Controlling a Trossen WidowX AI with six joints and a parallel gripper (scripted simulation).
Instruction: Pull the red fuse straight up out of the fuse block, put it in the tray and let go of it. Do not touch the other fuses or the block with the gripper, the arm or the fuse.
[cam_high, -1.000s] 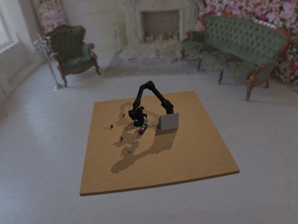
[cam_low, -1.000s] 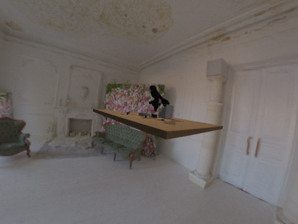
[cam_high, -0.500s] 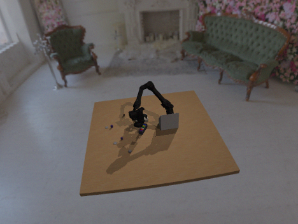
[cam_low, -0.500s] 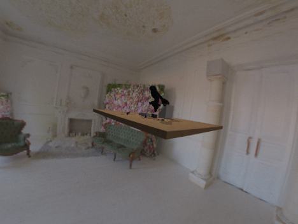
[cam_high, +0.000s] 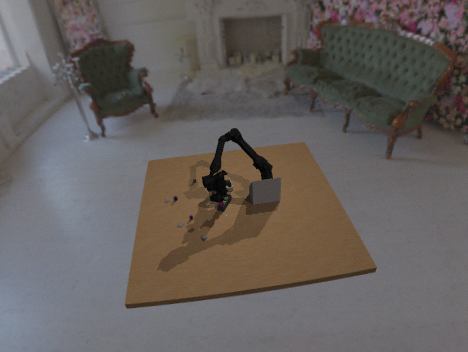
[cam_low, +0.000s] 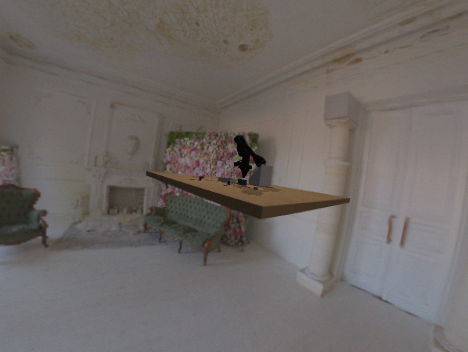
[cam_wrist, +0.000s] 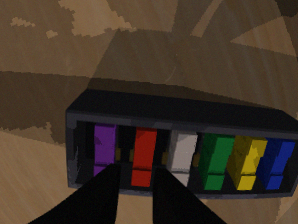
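The red fuse lies 30 mm below my gripper tip. The rest, counted from my gripper tip: green fuse (20 mm behind, 30 mm to the right, 30 mm below); then purple fuse (10 mm ahead, 10 mm to the left, 30 mm below); then white fuse (10 mm behind, 20 mm to the right, 30 mm below).
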